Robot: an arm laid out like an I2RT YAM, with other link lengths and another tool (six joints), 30 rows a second.
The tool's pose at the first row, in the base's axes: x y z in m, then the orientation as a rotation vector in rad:
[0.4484 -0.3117 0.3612 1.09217 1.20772 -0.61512]
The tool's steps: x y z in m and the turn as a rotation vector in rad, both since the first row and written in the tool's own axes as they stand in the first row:
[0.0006 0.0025 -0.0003 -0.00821 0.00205 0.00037]
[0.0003 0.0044 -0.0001 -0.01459 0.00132 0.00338]
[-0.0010 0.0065 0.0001 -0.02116 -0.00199 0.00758]
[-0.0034 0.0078 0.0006 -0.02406 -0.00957 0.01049]
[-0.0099 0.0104 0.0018 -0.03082 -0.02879 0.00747]
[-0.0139 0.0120 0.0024 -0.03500 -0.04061 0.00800]
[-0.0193 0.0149 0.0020 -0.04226 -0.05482 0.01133]
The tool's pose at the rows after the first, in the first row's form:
[0.4506 -0.3103 0.3615 1.08635 1.21082 -0.60841]
[0.4522 -0.3098 0.3624 1.08233 1.20956 -0.60223]
[0.4537 -0.3094 0.3643 1.07770 1.20538 -0.59626]
[0.4544 -0.3097 0.3670 1.07365 1.19762 -0.59576]
[0.4552 -0.3108 0.3739 1.05824 1.18420 -0.60278]
[0.4557 -0.3114 0.3782 1.05004 1.17449 -0.60523]
[0.4564 -0.3107 0.3843 1.03977 1.16160 -0.60462]

